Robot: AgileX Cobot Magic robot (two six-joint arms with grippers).
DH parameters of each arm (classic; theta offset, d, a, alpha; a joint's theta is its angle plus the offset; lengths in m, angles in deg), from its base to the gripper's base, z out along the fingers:
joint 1: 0 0.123 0 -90
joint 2: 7.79 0 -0.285 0
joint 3: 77.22 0 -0.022 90
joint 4: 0 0.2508 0 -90
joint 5: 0 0 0.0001 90
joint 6: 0 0.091 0 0
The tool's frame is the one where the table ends.
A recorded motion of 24 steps. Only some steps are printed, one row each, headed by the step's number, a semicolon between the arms.
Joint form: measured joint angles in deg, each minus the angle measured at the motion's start. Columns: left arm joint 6, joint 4, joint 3, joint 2, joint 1, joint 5; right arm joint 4, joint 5, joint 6, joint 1, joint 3, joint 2.
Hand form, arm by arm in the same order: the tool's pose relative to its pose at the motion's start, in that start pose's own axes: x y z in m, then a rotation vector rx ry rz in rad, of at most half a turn. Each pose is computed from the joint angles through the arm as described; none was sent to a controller.
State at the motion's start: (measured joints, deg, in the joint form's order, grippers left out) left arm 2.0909 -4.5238 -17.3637 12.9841 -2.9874 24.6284; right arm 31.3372 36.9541 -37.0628 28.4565 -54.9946 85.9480
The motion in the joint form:
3: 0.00 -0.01 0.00 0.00 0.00 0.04; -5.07 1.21 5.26 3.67 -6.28 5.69
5: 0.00 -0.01 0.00 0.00 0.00 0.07; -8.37 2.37 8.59 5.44 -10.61 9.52
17: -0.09 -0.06 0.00 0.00 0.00 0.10; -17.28 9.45 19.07 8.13 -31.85 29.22
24: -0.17 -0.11 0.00 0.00 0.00 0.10; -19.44 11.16 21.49 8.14 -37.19 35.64
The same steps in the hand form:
3: 0.0001 0.0000 0.0000 0.0001 0.0007 -0.0002; -0.0214 0.0075 0.0203 -0.0005 0.0480 -0.0342
5: 0.0001 0.0000 0.0000 0.0001 0.0012 -0.0002; -0.0346 0.0103 0.0339 0.0063 0.0794 -0.0496
17: 0.0002 0.0000 0.0000 0.0005 0.0017 -0.0025; -0.0818 -0.0020 0.1105 0.0426 0.2133 -0.0294
24: 0.0002 -0.0001 0.0000 0.0009 0.0017 -0.0047; -0.0838 -0.0117 0.1411 0.0608 0.2677 -0.0103

